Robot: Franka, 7 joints.
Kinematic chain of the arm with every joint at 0, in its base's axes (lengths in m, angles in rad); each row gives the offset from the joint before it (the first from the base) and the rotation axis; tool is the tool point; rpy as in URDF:
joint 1: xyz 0 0 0.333 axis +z
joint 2: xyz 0 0 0 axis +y
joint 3: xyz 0 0 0.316 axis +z
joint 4: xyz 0.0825 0 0 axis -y
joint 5: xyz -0.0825 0 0.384 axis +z
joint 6: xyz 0 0 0 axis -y
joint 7: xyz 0.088 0 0 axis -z
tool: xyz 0 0 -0.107 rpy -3.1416 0 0
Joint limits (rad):
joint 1: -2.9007..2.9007
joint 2: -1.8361..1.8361
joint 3: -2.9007..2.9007
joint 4: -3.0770..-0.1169
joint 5: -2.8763..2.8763
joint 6: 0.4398..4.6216
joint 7: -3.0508..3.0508
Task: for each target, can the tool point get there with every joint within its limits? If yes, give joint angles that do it. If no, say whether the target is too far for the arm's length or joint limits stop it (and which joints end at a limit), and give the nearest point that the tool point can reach.
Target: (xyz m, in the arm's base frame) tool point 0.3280 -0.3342 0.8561
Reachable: yes | joints -0.3612 0.7544 -1.0991 -0.4776 1.4327 4.2808 -2.2138
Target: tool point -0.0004 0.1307 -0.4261
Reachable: no: joint limits stop it (at a limit: joint 2) | nearest point -0.0005 0.1516 -0.3442 | short by 0.085 m
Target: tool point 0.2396 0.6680 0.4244
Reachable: yes | joints 1.4411 0.6222 -0.2650 -1.1843 -0.1204 1.6233 2.2498
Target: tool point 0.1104 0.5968 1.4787
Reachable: no: too far | nearest point 0.0730 0.3949 1.0911 | short by 0.439 m
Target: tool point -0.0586 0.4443 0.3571
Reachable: yes | joints -0.0606 -1.3218 1.2930 -2.1958 1.0547 1.0690 0.2877
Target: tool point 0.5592 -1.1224 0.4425
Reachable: no: too far | nearest point 0.3811 -0.7650 0.4076 | short by 0.401 m
